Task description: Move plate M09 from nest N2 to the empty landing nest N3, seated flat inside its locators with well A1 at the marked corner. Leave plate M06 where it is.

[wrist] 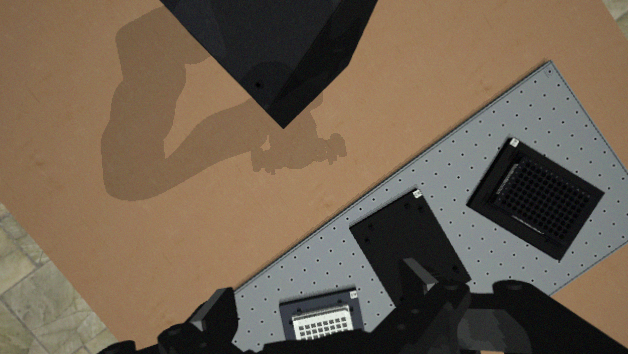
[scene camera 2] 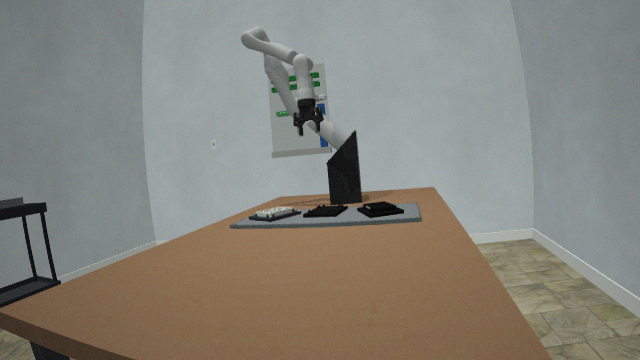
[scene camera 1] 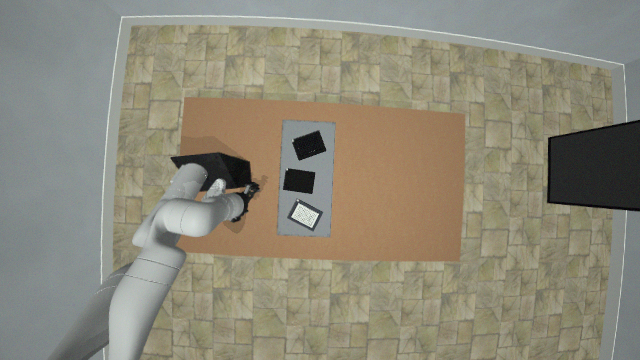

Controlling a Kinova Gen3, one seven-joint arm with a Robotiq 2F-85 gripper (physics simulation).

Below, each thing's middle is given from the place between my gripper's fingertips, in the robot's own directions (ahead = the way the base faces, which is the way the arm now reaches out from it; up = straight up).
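I see the dark blue-grey nest (wrist: 287,309), which is 90 mm to the right of my hand, 200 mm ahead of it and 300 mm below it. The black well plate (wrist: 529,193) is far to the left of my hand, a good way ahead of it and far below it.
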